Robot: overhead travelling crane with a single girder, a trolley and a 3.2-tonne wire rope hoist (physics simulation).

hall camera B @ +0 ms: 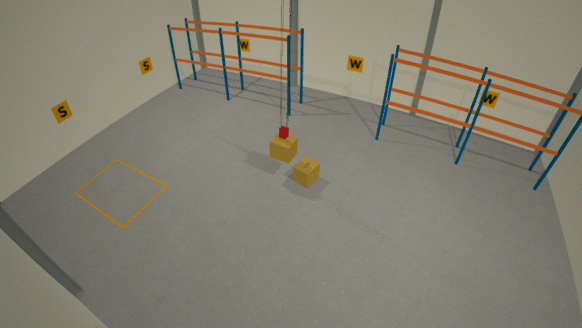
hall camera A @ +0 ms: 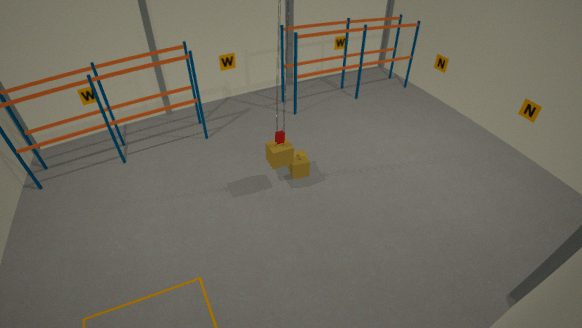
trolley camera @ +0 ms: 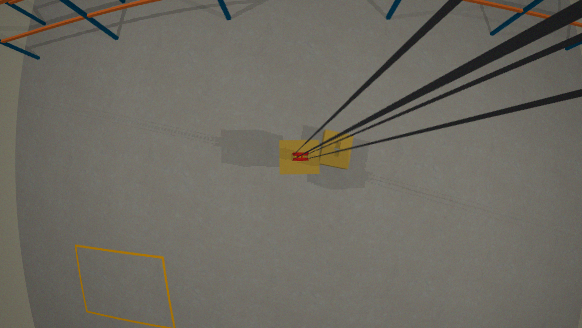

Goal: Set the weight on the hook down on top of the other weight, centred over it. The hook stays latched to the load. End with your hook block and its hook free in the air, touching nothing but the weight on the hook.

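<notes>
The weight on the hook (hall camera A: 278, 156) (hall camera B: 283, 151) (trolley camera: 300, 169), a yellow block, hangs upright in the air under the red hook block, its shadow apart from it on the floor. My hook (hall camera A: 280, 144) (hall camera B: 284, 139) (trolley camera: 300, 156) is shut on this weight at its top; the latch is too small to see. The other weight (hall camera A: 299, 168) (hall camera B: 306, 173) (trolley camera: 334, 157), also yellow, stands on the floor with a small lug on top. In the trolley view it is right of the hanging weight and slightly higher, turned a little against it, their edges nearly meeting.
Blue and orange racks stand along the W wall, one at the left (hall camera A: 106, 119) (hall camera B: 224, 64) and one at the right (hall camera A: 295, 73) (hall camera B: 473, 121) in the hall views. An orange floor rectangle (hall camera A: 142, 298) (hall camera B: 142, 172) (trolley camera: 119, 251) lies well away from both weights.
</notes>
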